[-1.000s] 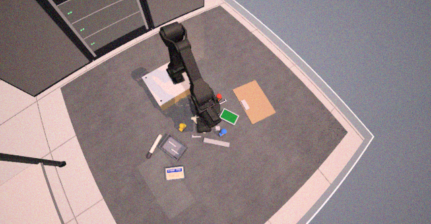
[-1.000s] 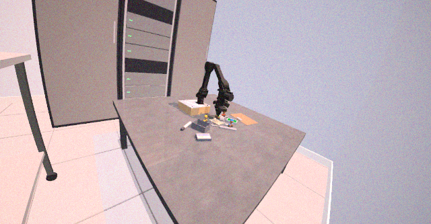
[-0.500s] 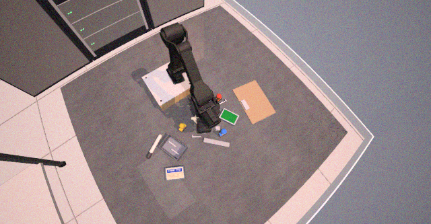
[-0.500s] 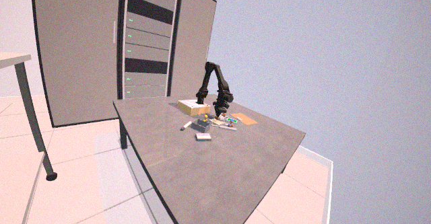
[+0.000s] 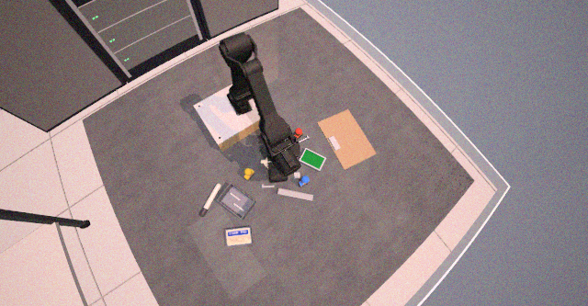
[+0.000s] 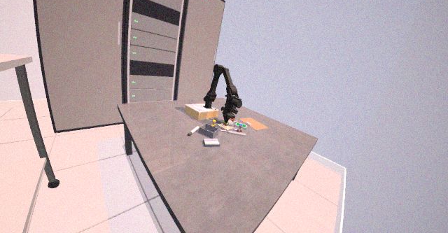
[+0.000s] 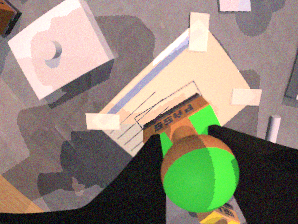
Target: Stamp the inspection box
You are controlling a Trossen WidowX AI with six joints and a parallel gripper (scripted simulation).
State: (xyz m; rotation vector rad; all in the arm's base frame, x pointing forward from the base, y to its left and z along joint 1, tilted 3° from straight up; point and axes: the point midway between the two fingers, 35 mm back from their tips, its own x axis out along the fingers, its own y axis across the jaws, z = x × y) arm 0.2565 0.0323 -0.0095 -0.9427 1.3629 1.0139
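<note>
Now: gripper tip 40 mm above the cream card. The rest, counted from my gripper tip: green stamp right at my gripper tip; then yellow stamp 110 mm to the right, 20 mm below; then white block 40 mm behind, 70 mm to the left, 20 mm below.
</note>
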